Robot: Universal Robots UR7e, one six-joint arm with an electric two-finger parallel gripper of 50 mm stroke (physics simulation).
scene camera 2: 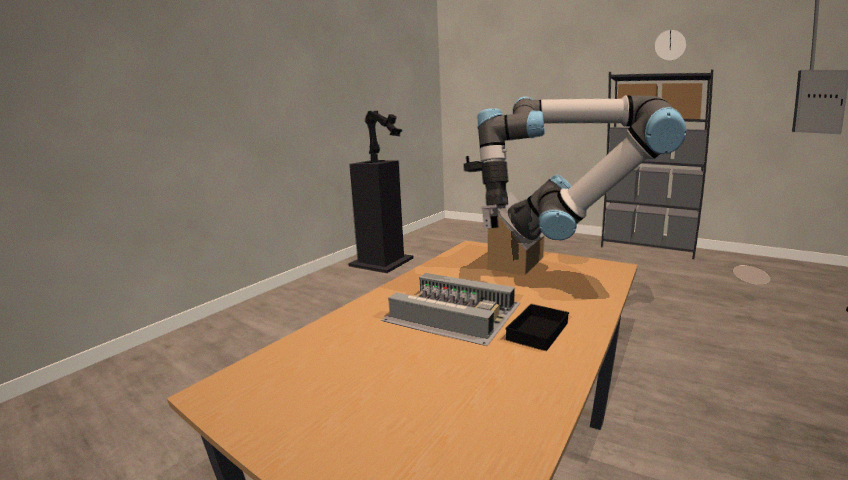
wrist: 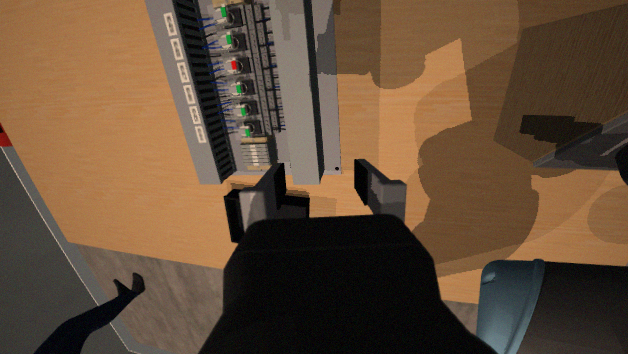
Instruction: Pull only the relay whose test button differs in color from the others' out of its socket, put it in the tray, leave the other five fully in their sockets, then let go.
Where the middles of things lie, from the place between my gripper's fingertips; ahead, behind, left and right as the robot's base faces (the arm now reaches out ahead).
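Scene:
With the grey base plate (scene camera 2: 497,326) as my reference, I find that my hand is 220 mm above it. My hand is also 140 mm short of the grey base plate and 60 mm to the left of it.

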